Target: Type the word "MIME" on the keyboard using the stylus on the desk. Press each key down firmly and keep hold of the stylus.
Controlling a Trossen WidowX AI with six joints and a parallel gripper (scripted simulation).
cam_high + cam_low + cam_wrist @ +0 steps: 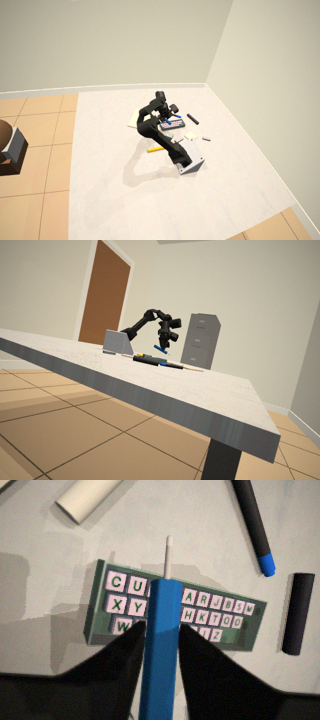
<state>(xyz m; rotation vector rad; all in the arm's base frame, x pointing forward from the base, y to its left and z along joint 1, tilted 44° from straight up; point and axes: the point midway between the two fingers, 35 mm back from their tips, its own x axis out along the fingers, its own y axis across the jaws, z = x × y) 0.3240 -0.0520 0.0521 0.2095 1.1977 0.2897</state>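
My gripper tip is now 140 mm to the left of the blue-capped pen, 90 mm short of it and 70 mm above it. Also, from my gripper tip: blue stylus: 10 mm ahead; then tan sheet: 140 mm to the left, 120 mm ahead, 70 mm below; then small tan card: 150 mm to the right, 130 mm behind, 70 mm below.
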